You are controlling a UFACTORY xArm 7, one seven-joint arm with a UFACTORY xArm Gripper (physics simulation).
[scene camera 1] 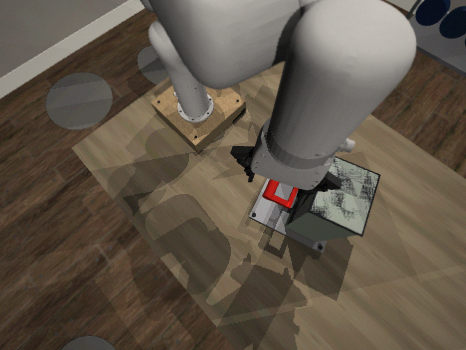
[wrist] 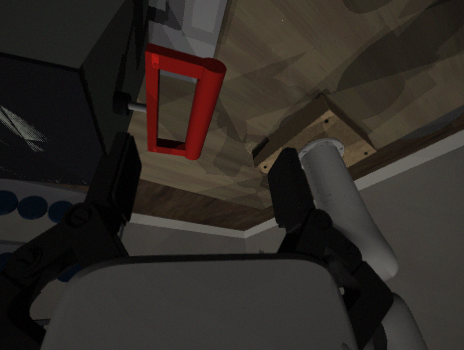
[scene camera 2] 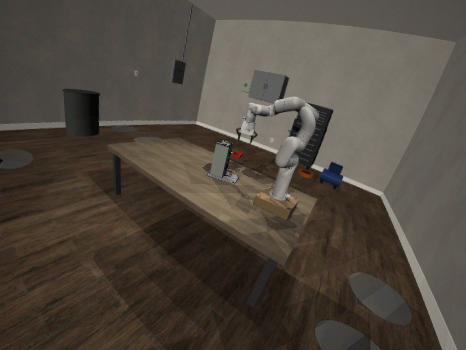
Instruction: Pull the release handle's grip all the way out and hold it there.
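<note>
The release handle, a red rectangular frame (scene camera 1: 278,201) (scene camera 2: 234,154) with a thick round grip bar (wrist: 204,112), stands out from the side of a grey-green box (scene camera 1: 345,200) (scene camera 2: 221,160) (wrist: 45,100). A short metal rod (wrist: 137,107) joins it to the box. The box stands on a light grey base plate (scene camera 1: 265,215) (scene camera 2: 232,178). My gripper (scene camera 1: 277,190) (scene camera 2: 245,140) (wrist: 210,155) is open and empty, above the handle. In the wrist view the handle lies beyond the fingertips, nearer the left finger. Part of the handle is hidden by the arm in scene camera 1.
The arm's wooden mounting block (scene camera 1: 200,135) (scene camera 2: 270,205) (wrist: 345,125) stands on the same table (scene camera 1: 400,280) (scene camera 2: 200,200). The box is close beside the left finger in the wrist view. In scene camera 1 one finger overlaps the box.
</note>
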